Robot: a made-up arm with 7 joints.
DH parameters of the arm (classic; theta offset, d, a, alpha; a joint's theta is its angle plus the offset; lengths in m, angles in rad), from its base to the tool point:
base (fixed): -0.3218 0 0.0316 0
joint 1: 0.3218 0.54 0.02 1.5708
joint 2: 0 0.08 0.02 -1.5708
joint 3: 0 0.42 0.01 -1.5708
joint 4: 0 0.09 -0.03 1.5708
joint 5: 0 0.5 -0.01 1.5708
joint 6: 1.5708 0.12 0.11 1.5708
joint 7: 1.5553 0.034 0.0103 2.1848
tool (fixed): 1.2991 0.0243 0 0
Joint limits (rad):
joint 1: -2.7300..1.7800
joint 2: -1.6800..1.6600
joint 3: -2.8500..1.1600
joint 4: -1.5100..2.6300
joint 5: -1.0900..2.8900
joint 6: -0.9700..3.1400
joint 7: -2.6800..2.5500
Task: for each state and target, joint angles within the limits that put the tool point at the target. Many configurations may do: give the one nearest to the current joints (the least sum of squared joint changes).
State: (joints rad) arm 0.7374 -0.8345 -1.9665 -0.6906 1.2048 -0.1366 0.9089
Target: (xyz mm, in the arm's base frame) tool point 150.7 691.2 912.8
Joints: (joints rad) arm 0.6511 -0.6523 -1.7729 -1.4415 1.0581 -0.0650 0.9549
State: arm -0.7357 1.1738 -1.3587 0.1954 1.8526 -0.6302 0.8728
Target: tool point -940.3 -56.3 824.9
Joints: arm -0.3729 1.4921 -1.5508 0.3897 1.7762 -0.5691 0.8725
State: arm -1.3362 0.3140 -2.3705 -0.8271 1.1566 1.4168 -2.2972
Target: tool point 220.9 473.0 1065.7
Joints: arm -1.1533 0.8476 -1.9570 -1.1378 1.0472 1.5771 -2.2754
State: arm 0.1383 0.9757 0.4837 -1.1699 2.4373 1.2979 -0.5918
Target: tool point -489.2 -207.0 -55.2
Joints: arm 0.1063 1.6600 0.3226 -1.4757 2.5459 1.0914 -0.5816
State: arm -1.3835 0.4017 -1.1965 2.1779 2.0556 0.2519 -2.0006
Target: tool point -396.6 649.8 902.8
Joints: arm -2.1300 0.8630 -1.7193 1.3290 2.0384 0.2347 -1.9626
